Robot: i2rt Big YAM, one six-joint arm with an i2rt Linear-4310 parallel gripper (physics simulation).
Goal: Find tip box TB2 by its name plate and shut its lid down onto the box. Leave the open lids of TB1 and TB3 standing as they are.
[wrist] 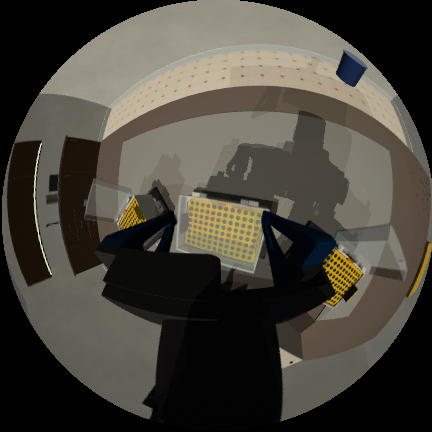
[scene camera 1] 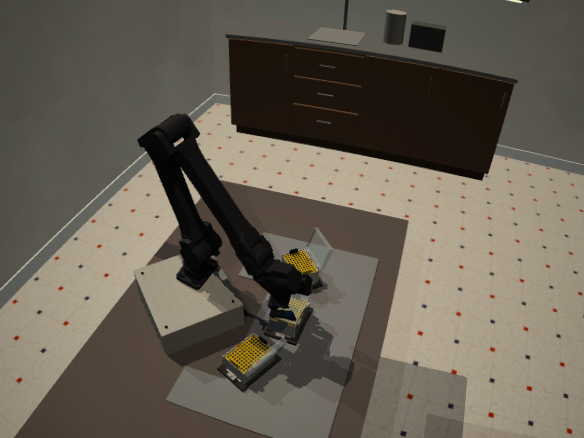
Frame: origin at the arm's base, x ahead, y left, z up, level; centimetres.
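Seen in the pictures: gripper, fingertip midpoint: (wrist: 217,215) (scene camera 1: 298,305); arm's base at its link origin: (scene camera 1: 197,271).
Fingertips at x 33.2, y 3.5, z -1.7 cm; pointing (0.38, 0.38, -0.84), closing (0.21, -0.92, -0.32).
Note:
Pixels of each thing's top centre, then the offset from my fingertips to it. Level surfaces: height alone.
- Tip box TB2 at its top centre: (wrist: 213,241) (scene camera 1: 285,304) dx -4.2, dy +0.5, dz -2.3 cm
- TB3 at its top centre: (wrist: 125,227) (scene camera 1: 300,259) dx -8.9, dy +20.9, dz -2.5 cm
- TB1 at its top centre: (wrist: 337,285) (scene camera 1: 248,349) dx -6.0, dy -19.2, dz -2.5 cm
- grey mat at its surface level: dz -10.0 cm
Tip box TB2 (scene camera 1: 298,306) (wrist: 222,230) is the middle box, with a yellow tip rack. Its clear lid (wrist: 183,241) lies over the rack; whether it is fully seated I cannot tell. My gripper (scene camera 1: 284,314) (wrist: 217,215) is open and empty above TB2, its blue fingertips to either side of the box in the wrist view. TB3 (scene camera 1: 300,262) (wrist: 131,214) has its clear lid (scene camera 1: 321,248) (wrist: 106,200) standing open. TB1 (scene camera 1: 247,354) (wrist: 344,276) also has its lid (scene camera 1: 276,348) (wrist: 376,247) open. The name plates are not readable now.
The boxes stand on a grey mat (scene camera 1: 215,405) (wrist: 367,165). The arm's pale base block (scene camera 1: 205,327) is beside it. TB1 and TB3 stand close on either side of TB2. A dark cabinet (scene camera 1: 400,112) and a blue bin (wrist: 351,69) are farther off.

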